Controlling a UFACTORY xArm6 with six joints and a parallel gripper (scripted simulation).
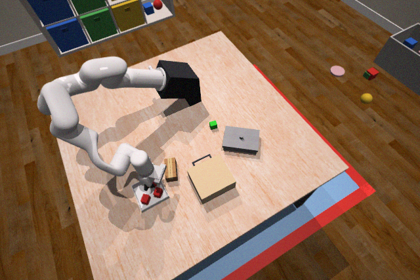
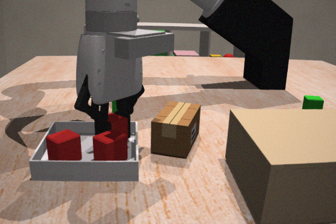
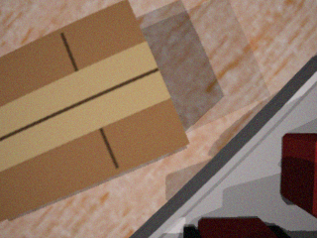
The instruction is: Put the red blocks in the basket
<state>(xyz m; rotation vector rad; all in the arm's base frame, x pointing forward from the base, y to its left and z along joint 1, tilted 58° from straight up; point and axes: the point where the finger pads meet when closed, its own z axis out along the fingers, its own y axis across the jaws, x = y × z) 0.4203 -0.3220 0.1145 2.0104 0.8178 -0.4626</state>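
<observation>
My gripper is now 30 mm to the left of the grey basket, 30 mm short of it and 20 mm above it. From my hand the other things lie so: drawer: 260 mm to the left, 120 mm ahead, 10 mm above; light wooden cabinet: 260 mm to the left, 130 mm ahead, 10 mm above; cardboard box: 110 mm to the left, 10 mm behind.
</observation>
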